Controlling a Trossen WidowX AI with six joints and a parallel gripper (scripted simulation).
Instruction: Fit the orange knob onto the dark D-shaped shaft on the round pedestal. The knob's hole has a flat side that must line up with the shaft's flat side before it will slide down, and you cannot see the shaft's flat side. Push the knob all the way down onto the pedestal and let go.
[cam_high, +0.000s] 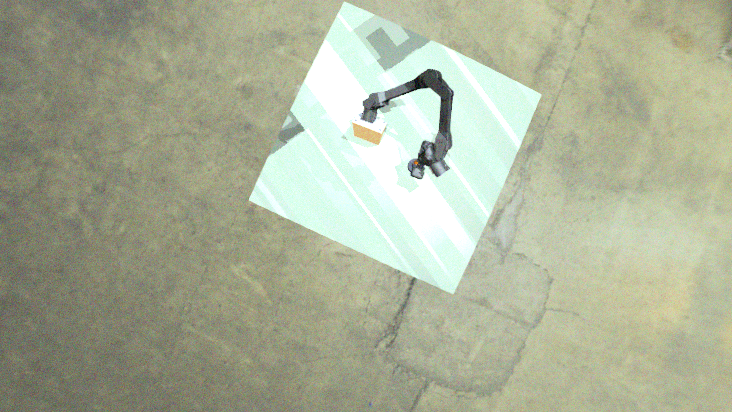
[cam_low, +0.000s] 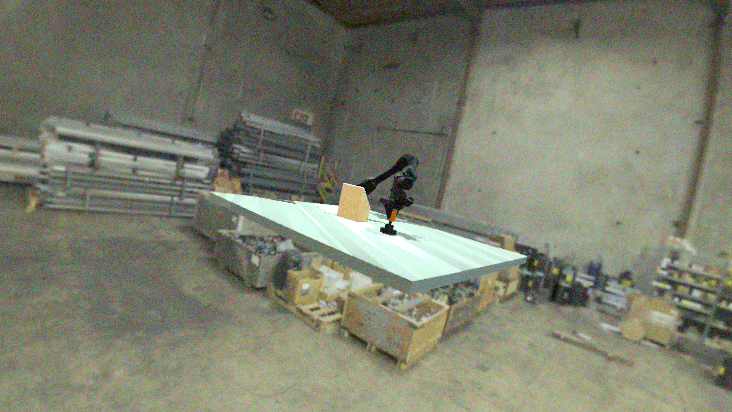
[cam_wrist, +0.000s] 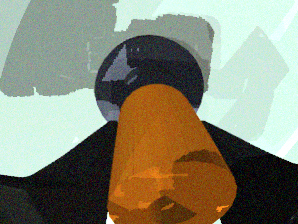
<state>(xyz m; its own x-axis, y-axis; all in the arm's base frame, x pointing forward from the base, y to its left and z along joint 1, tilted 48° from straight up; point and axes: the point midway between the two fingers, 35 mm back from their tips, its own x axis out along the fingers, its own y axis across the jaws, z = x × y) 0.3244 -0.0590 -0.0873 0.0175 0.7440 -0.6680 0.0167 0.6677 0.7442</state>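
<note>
The orange knob is 2 cm above my gripper tip. Round my gripper tip: round pedestal (4 cm below).
</note>
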